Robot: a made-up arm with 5 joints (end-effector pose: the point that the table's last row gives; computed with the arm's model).
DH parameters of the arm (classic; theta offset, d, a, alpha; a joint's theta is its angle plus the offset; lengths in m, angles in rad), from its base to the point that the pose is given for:
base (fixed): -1.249 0 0.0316 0
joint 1: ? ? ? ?
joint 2: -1.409 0 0.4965 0
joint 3: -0.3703 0 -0.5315 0
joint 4: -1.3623 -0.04 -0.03 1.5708
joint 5: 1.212 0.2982 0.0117 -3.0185
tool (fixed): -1.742 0.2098 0 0
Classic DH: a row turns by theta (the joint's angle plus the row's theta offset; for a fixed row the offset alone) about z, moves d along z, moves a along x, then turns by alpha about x.
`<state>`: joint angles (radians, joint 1 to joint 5).
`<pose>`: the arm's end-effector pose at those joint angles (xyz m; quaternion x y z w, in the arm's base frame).
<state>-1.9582 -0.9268 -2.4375 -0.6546 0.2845</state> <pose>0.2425 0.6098 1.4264 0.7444 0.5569 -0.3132 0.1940</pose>
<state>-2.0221 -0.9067 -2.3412 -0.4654 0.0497</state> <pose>0.2539 0.5216 1.4885 0.8566 0.4638 -0.1716 0.1470</pose>
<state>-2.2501 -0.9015 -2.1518 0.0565 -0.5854</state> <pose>0.2710 0.3128 1.5586 -0.9914 -0.0552 -0.1096 0.0465</pose>
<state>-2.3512 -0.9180 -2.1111 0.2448 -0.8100</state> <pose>0.2814 0.2608 1.5548 -0.9717 0.1111 -0.1693 0.1218</pose>
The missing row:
joint 1: 1.249 0.57 -0.01 -1.5708
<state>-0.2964 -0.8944 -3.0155 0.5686 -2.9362</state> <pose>-0.7776 0.1525 1.3235 0.9774 -0.1380 0.1566 0.0343</pose>
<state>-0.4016 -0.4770 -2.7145 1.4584 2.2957</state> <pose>-0.2155 -0.0083 1.6017 0.6083 -0.4815 -0.5847 0.2372</pose>
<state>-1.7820 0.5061 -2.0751 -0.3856 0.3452</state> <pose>-0.2019 -0.8849 1.1541 -0.5759 -0.5452 -0.5028 0.3439</pose>
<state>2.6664 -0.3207 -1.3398 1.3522 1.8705</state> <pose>-0.3941 0.2511 1.1438 0.0887 0.1349 0.4743 0.8654</pose>
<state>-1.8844 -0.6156 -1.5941 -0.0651 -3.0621</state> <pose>-0.1033 -0.1901 1.4793 -0.5117 0.7774 0.2425 0.2739</pose>
